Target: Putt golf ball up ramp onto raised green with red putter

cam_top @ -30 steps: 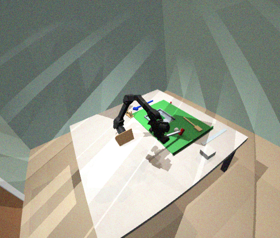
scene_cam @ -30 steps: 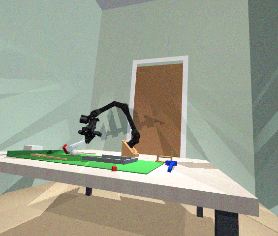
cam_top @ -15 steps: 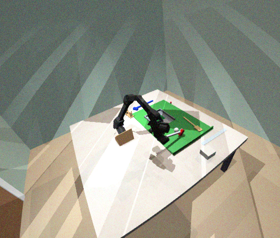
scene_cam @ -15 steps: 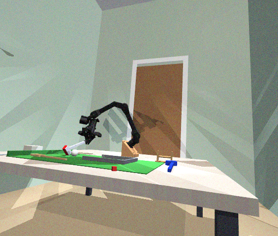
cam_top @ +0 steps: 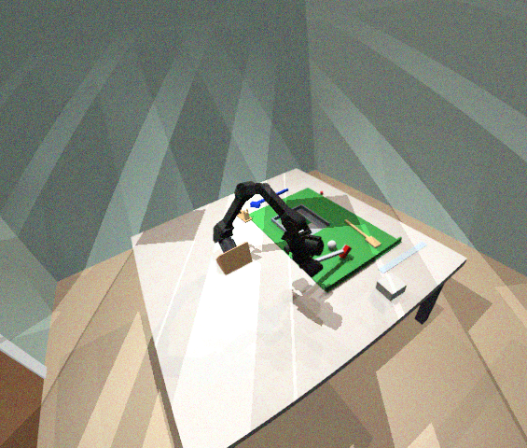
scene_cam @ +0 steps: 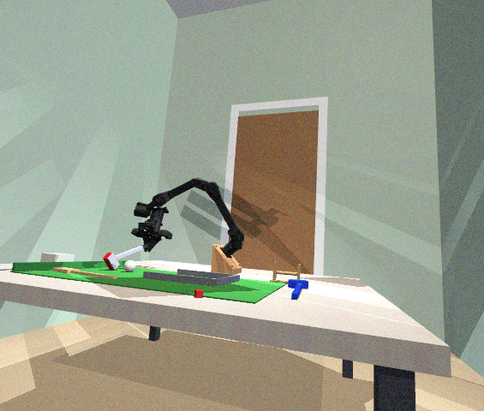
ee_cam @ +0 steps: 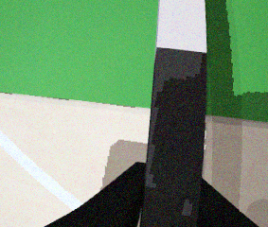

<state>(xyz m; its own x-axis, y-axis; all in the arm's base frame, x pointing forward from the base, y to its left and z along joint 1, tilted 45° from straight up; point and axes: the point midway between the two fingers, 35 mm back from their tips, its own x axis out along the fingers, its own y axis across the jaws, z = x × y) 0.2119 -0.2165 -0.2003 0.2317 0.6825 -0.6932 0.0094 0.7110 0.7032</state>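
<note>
The red putter lies 11 cm ahead of my gripper tip, 1 cm to the left of it and 1 cm below it. The rest, counted from my gripper tip: green mat 26 cm ahead, 27 cm to the left, 7 cm below; then white block 23 cm ahead, 24 cm to the right, 5 cm below; then white golf ball 22 cm ahead, 9 cm to the left, 5 cm below.
</note>
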